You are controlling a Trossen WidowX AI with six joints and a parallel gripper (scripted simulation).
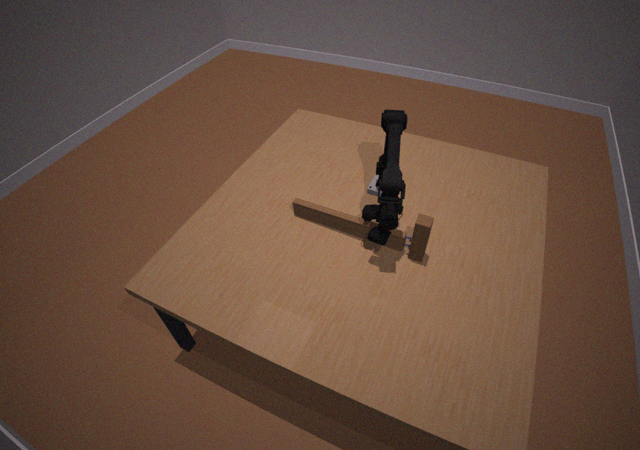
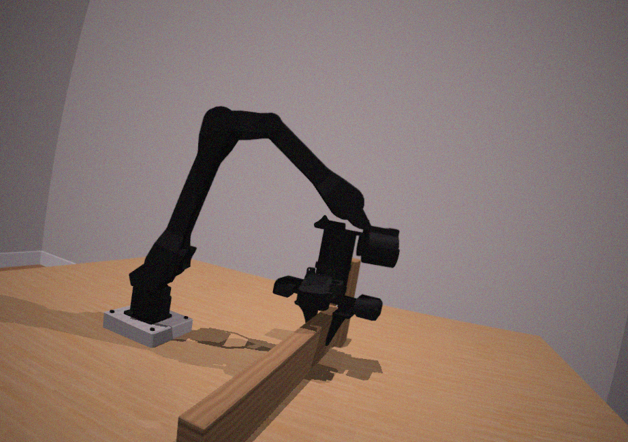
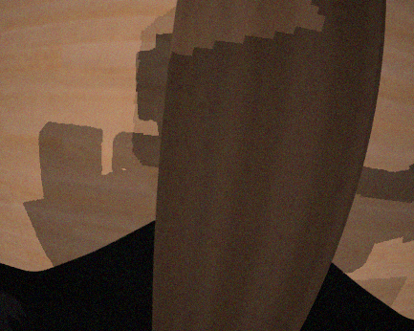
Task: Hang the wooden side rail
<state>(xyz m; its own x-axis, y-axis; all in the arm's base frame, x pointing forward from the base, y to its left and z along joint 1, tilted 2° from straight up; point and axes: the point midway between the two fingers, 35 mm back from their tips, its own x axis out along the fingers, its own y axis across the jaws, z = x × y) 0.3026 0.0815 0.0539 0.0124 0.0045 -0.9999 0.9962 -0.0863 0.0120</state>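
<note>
Now: gripper tip 1 cm short of the headboard post, 12 cm to the right of it and 5 cm below it.
</note>
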